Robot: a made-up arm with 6 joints. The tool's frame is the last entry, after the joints. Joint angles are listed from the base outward. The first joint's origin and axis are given. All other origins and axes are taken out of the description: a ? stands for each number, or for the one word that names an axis. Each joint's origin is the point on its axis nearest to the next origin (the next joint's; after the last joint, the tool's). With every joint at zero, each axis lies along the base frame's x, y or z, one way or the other. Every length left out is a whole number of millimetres.
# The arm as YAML. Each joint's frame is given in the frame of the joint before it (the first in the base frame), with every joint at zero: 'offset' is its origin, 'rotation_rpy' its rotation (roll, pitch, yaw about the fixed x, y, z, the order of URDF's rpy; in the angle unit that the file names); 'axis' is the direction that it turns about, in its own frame. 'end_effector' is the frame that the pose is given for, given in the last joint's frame.
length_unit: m
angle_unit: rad
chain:
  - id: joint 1
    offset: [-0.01, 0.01, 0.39]
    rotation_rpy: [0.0, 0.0, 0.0]
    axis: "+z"
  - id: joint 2
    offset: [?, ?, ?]
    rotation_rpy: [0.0, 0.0, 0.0]
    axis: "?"
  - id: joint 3
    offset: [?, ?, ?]
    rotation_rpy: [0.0, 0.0, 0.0]
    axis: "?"
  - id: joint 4
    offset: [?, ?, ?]
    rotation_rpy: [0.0, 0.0, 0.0]
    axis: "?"
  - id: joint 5
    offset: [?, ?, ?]
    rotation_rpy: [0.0, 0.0, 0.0]
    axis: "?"
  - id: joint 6
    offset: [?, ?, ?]
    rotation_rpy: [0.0, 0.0, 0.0]
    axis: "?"
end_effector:
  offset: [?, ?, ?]
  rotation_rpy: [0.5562, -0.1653, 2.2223]
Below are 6 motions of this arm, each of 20 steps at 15 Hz.
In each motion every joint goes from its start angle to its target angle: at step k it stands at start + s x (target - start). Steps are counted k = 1, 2, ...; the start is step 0. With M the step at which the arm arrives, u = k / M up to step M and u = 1 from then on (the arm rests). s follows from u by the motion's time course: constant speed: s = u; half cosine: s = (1 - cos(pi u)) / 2; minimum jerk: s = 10 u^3 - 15 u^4 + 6 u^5.
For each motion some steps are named. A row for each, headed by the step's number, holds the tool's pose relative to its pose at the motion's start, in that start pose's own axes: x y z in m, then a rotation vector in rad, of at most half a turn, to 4 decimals.
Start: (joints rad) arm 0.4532 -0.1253 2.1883 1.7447 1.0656 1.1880
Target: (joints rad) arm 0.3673 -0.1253 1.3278 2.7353 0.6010 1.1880
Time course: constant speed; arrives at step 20
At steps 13, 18, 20:
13: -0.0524 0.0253 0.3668 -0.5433 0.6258 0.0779
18: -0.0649 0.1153 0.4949 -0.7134 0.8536 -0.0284
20: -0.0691 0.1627 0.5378 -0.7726 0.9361 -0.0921

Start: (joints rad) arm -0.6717 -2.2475 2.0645 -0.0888 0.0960 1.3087
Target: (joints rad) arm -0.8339 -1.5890 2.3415 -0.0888 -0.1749 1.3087
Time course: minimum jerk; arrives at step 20
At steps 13, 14, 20:
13: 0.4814 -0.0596 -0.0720 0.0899 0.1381 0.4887
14: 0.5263 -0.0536 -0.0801 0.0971 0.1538 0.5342
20: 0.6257 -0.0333 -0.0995 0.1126 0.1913 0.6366

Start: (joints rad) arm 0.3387 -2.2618 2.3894 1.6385 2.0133 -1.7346
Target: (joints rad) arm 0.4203 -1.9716 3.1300 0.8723 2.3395 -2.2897
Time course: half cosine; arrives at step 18
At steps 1, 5, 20:
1: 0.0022 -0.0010 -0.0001 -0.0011 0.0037 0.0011
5: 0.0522 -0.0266 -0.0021 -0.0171 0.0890 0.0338
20: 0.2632 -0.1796 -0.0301 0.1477 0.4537 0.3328

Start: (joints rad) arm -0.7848 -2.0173 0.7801 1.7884 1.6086 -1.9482
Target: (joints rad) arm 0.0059 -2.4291 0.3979 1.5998 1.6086 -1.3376
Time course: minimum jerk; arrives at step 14
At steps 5, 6, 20:
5: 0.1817 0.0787 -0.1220 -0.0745 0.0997 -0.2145
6: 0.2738 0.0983 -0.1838 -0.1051 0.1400 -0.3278
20: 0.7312 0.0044 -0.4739 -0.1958 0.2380 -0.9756

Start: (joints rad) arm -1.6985 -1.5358 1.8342 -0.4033 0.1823 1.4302
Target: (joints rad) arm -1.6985 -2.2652 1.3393 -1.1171 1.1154 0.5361
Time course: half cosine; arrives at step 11
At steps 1, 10, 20:
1: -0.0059 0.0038 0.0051 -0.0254 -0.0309 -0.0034
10: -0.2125 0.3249 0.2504 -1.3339 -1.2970 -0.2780
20: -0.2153 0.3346 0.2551 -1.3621 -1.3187 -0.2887

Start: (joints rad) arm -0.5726 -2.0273 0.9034 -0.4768 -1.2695 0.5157
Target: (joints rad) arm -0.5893 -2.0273 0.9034 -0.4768 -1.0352 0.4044
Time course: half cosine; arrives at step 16
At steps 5, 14, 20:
5: 0.0026 -0.0013 0.0023 -0.0515 0.0000 -0.0186
14: 0.0110 -0.0062 0.0099 -0.2251 0.0077 -0.0740
20: 0.0115 -0.0065 0.0103 -0.2341 0.0084 -0.0766

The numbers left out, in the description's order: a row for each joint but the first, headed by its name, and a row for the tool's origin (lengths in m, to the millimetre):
joint 2: xyz -0.01 0.0 0.0, axis +y
joint 3: xyz 0.0 0.0 0.69, axis -y
joint 4: xyz 0.45 0.0 -0.03, axis -x
joint 5: xyz 0.0 -0.24 -0.03, axis -y
joint 6: xyz 0.0 0.0 0.03, axis -x
tool: xyz 0.0 -0.01 -0.01

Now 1 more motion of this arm.
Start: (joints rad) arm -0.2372 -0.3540 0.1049 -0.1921 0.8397 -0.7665
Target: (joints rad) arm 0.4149 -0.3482 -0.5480 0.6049 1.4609 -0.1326
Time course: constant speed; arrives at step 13
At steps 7, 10, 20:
7: -0.0114 -0.0077 -0.1130 0.4006 0.1676 0.2576
10: -0.0003 -0.0259 -0.1673 0.4808 0.2521 0.4642
20: 0.0257 -0.0480 -0.2229 0.4811 0.3349 0.7031

